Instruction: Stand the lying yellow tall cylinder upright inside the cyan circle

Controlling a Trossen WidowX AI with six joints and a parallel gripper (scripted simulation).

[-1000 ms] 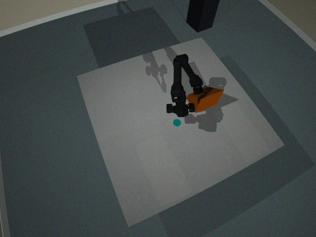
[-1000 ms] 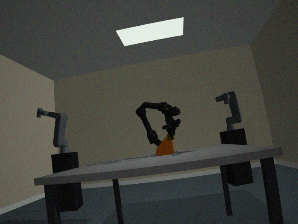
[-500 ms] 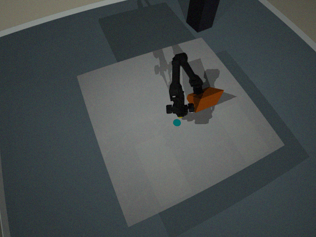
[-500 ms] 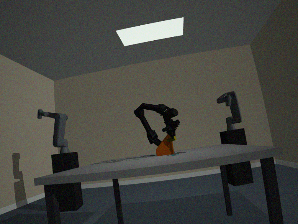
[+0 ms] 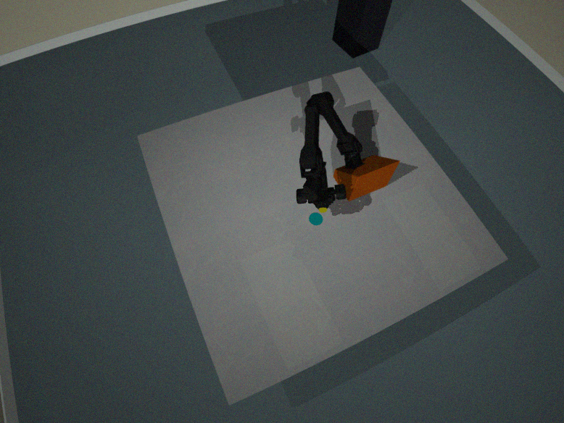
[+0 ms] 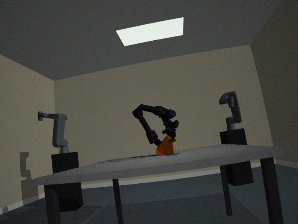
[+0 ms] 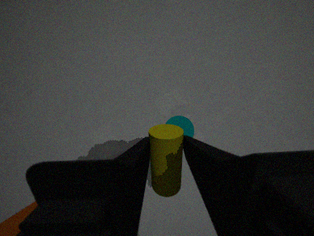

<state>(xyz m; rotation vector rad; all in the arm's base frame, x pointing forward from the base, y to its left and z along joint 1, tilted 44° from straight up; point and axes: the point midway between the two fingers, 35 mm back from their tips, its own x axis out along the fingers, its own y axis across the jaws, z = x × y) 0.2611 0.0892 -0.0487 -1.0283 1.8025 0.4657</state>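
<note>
The cyan circle is 12 cm below my gripper tip, 2 cm to the right of it and 1 cm ahead of it. The rest, counted from my gripper tip: yellow cylinder 2 cm to the right, 1 cm below, 1 cm behind.
</note>
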